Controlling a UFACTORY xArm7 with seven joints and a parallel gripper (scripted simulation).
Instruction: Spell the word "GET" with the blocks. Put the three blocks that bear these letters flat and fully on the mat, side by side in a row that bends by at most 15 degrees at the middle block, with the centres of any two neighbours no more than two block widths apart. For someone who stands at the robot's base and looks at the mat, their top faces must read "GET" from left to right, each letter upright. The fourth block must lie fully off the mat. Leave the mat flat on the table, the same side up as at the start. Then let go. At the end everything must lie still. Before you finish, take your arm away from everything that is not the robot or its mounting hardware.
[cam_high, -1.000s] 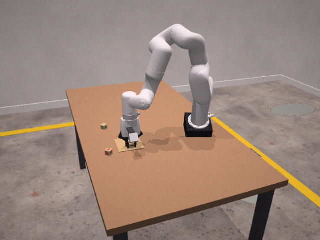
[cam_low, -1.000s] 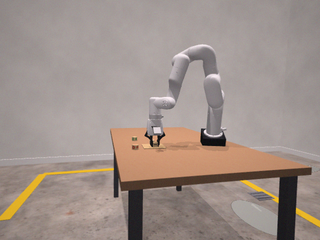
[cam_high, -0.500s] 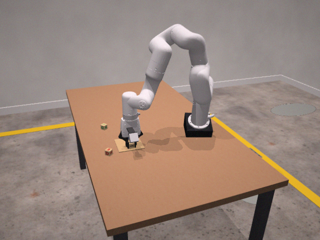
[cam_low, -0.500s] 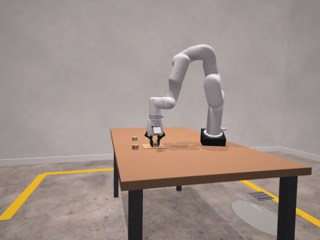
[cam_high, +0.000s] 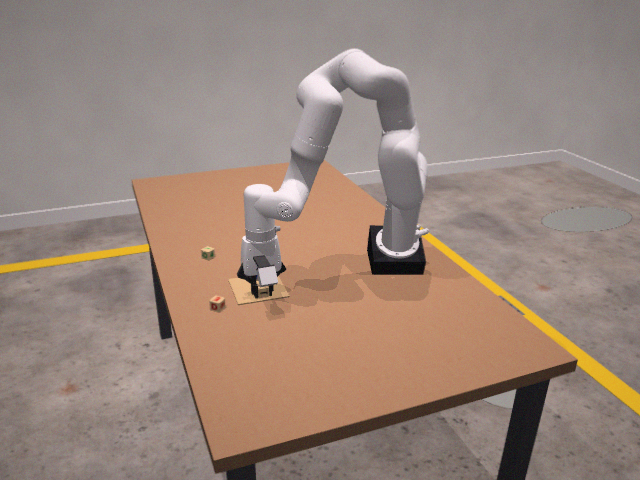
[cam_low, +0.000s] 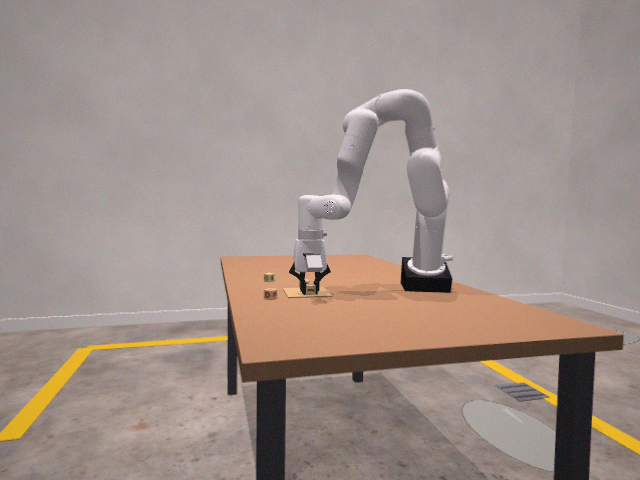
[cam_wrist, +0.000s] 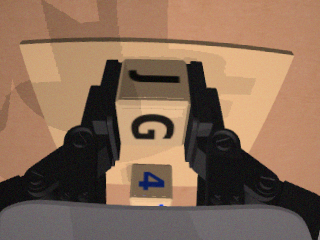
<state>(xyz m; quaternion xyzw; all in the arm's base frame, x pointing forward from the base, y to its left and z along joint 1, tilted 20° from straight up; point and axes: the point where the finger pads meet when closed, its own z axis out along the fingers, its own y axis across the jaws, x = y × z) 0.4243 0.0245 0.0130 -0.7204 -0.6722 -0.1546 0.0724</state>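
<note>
Right now the black-lettered block is 10 mm below my hand. Also, from my hand: green-lettered block 280 mm to the right, 80 mm ahead, 10 mm below; then tan mat 50 mm to the right, 30 mm below; then red-lettered block 130 mm ahead, 20 mm to the left, 10 mm below.
</note>
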